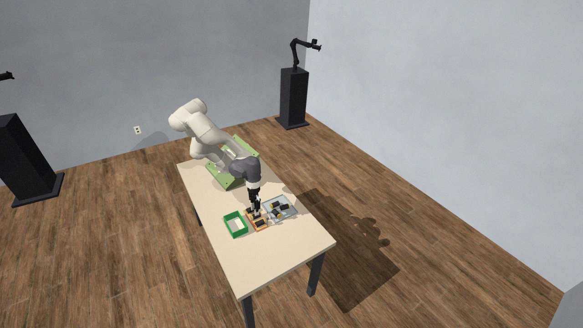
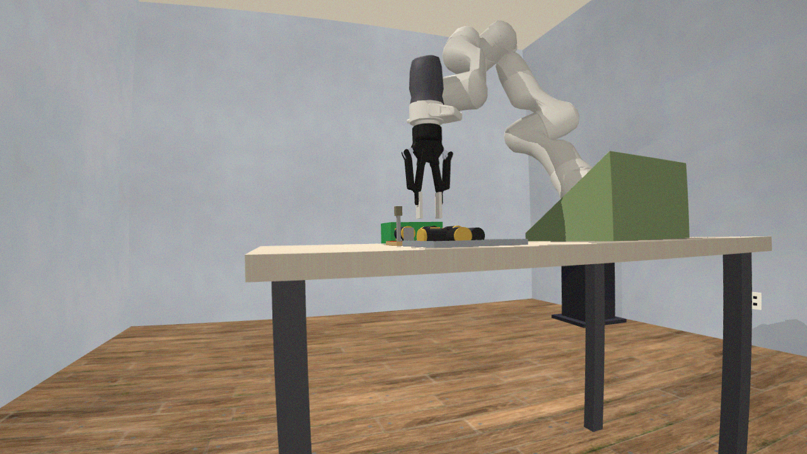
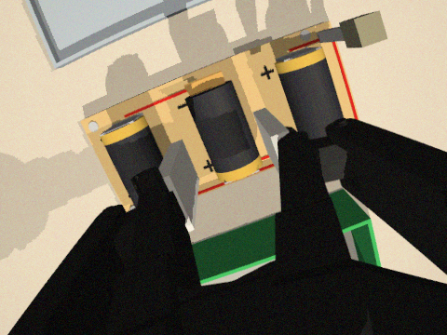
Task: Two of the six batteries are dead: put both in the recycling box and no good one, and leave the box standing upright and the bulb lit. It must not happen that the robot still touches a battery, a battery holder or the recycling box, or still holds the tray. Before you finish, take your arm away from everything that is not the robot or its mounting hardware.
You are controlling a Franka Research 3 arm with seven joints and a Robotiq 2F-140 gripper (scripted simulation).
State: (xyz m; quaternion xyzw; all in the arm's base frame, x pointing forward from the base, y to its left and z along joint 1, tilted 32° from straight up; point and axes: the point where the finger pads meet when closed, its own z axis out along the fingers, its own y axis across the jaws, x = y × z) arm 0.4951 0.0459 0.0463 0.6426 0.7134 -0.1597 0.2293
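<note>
Now: the battery holder 9 cm below my hand. Also, from my hand: green recycling box 14 cm to the right, 8 cm below, 1 cm ahead; grey tray 18 cm to the left, 9 cm below, 1 cm behind; bulb post 9 cm ahead, 6 cm below, 4 cm to the left.
</note>
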